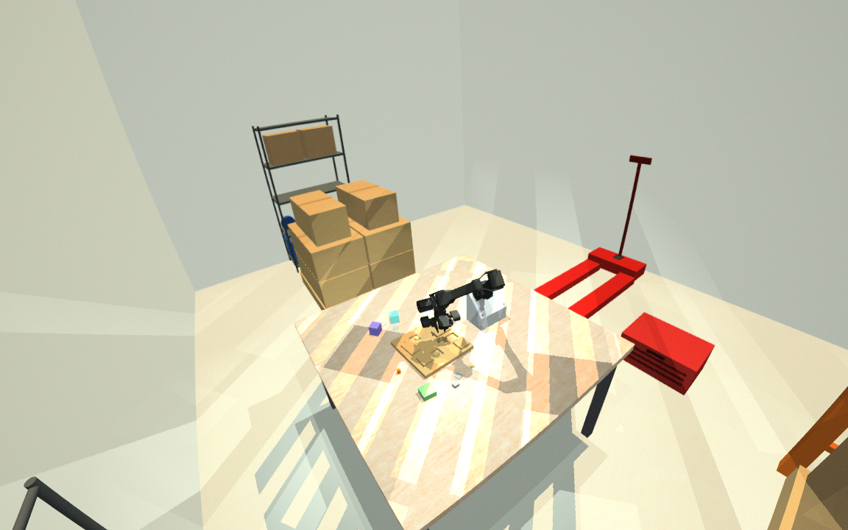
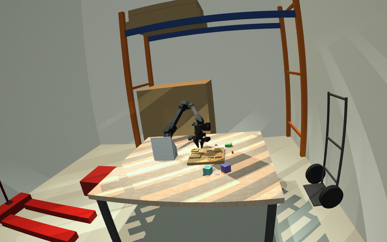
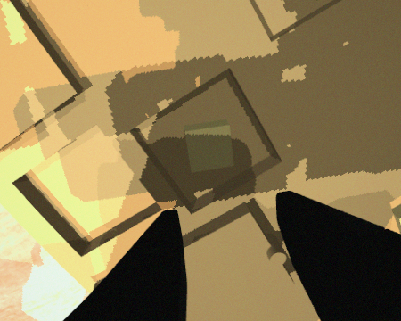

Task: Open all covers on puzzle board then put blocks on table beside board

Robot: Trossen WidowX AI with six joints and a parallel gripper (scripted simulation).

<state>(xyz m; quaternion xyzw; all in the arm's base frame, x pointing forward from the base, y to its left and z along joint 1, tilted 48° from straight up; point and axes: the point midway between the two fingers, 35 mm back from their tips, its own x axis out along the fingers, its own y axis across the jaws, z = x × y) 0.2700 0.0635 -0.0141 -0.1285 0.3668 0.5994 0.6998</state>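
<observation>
Now: gripper tip 60 mm above the wooden puzzle board and 50 mm short of it. The rest, counted from my gripper tip: tiny orange piece 270 mm ahead, 70 mm below, 30 mm to the left; then small grey piece 250 mm to the left, 110 mm ahead, 70 mm below; then green block 230 mm ahead, 210 mm to the left, 60 mm below.
</observation>
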